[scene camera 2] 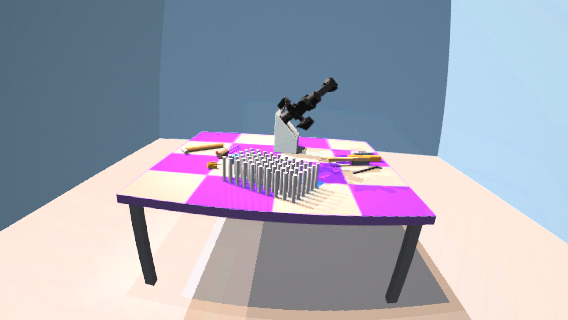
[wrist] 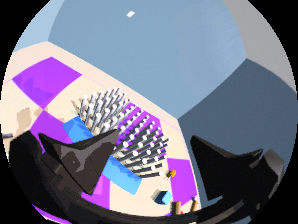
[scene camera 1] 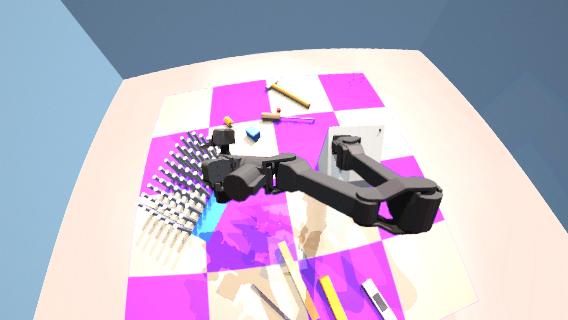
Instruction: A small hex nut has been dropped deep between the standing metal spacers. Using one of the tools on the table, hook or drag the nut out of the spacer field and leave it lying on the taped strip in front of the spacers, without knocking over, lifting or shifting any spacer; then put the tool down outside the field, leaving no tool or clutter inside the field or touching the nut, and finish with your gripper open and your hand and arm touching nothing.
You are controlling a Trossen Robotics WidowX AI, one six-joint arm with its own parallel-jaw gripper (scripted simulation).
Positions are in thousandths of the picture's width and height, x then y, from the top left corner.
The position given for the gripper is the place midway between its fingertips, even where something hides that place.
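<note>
The gripper (scene camera 1: 355, 511) is open and it's holding nothing, and you can see the gripper (wrist: 525, 609) from the wrist as well. There's also a blue taped strip (scene camera 1: 364, 702), and the wrist view shows the blue taped strip (wrist: 391, 770) too.
</note>
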